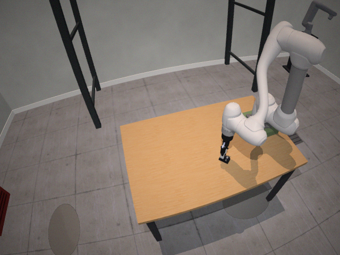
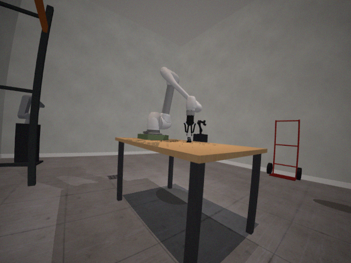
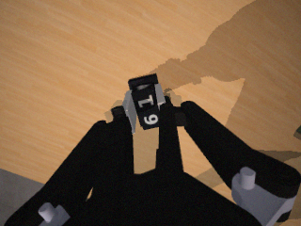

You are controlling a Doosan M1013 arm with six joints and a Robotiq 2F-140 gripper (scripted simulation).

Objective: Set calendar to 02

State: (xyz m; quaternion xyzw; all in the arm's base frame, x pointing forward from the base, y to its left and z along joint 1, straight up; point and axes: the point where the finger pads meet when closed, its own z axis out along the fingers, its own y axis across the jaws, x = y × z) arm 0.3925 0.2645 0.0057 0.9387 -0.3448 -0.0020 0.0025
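The black number cube is 30 mm below my hand.
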